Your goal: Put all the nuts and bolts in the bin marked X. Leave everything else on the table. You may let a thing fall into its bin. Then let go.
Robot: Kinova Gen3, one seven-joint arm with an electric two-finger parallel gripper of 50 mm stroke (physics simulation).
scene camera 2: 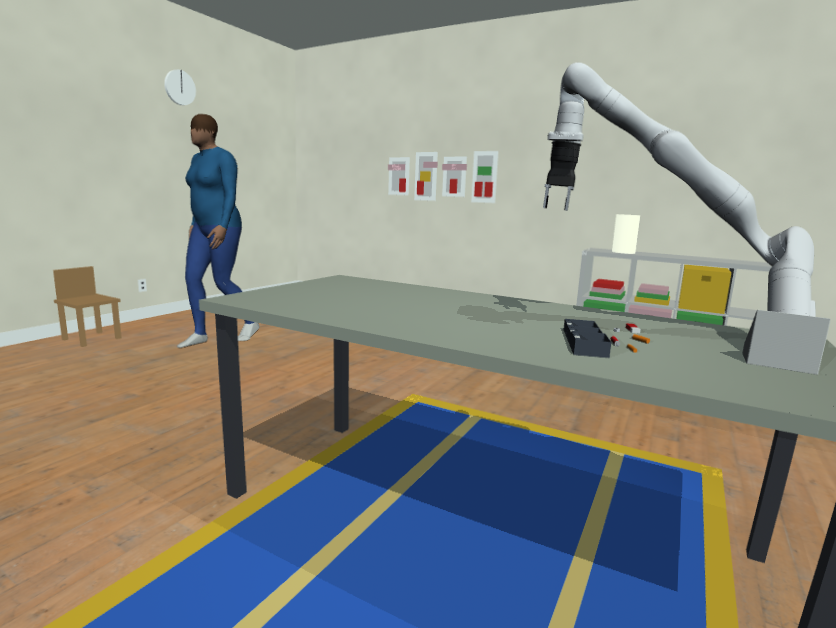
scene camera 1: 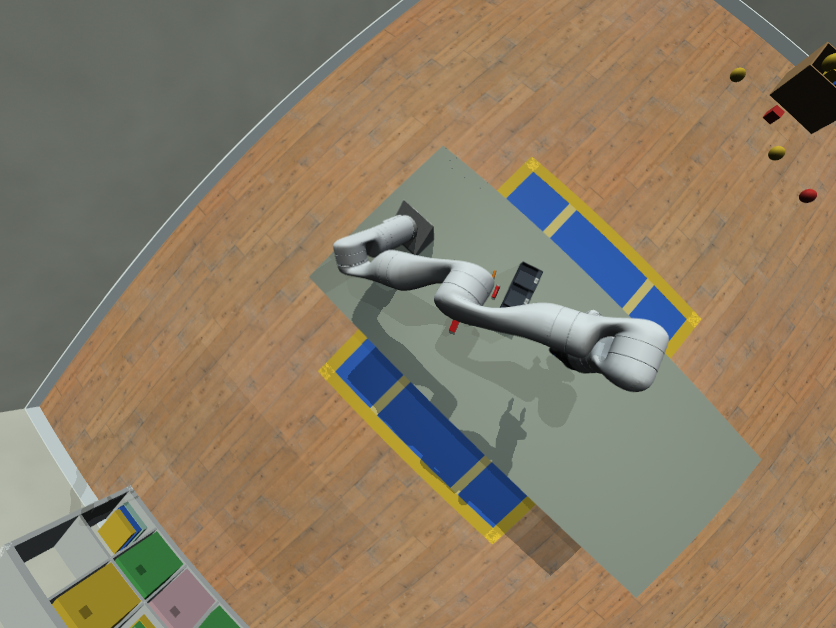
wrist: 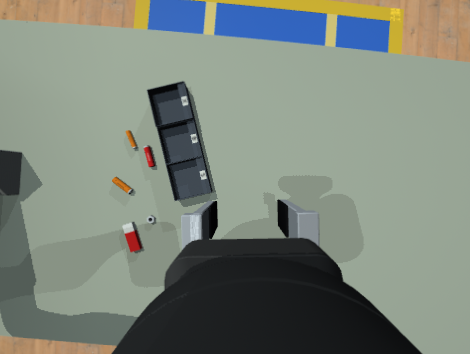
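Where they show: gripper, fingertip midpoint: (scene camera 2: 555, 209) (wrist: 247, 213); arm's base at its link origin: (scene camera 2: 788, 333) (scene camera 1: 406, 227).
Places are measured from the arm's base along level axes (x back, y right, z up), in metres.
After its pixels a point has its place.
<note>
My gripper (scene camera 2: 556, 207) {z 0.265, x -0.590, y 0.074 m} (wrist: 247, 213) {z 0.265, x -0.590, y 0.074 m} is open and empty, high above the table; the arm hides it in scene camera 1. A small grey nut (scene camera 2: 616, 329) {z -0.068, x -0.388, y 0.125 m} (wrist: 151, 219) {z -0.068, x -0.389, y 0.133 m} lies on the table, left of the fingers in the wrist view. No bolt can be made out. A dark three-compartment tray (scene camera 2: 591, 351) {z -0.064, x -0.450, y -0.164 m} (wrist: 201, 150) {z -0.051, x -0.517, y -0.018 m} stands above and left of the fingers in the wrist view. Each compartment has a white label, too small to read surely. The compartments look empty in the wrist view.
A red cylinder (scene camera 1: 495, 292) {z -0.063, x -0.394, y -0.009 m} (scene camera 2: 614, 340) {z -0.064, x -0.396, y -0.027 m} (wrist: 149, 156) {z -0.062, x -0.396, y -0.013 m} and two orange cylinders (wrist: 131, 139) {z -0.066, x -0.356, y -0.055 m} (wrist: 122, 185) {z -0.062, x -0.330, y 0.049 m} lie beside the tray. A red and white block (scene camera 1: 453, 327) {z -0.063, x -0.346, y 0.187 m} (scene camera 2: 632, 327) {z -0.062, x -0.344, y 0.148 m} (wrist: 132, 237) {z -0.063, x -0.345, y 0.171 m} lies near the nut. The grey arm base (scene camera 2: 787, 341) {z -0.008, x -0.017, y -0.054 m} stands at the table's end.
</note>
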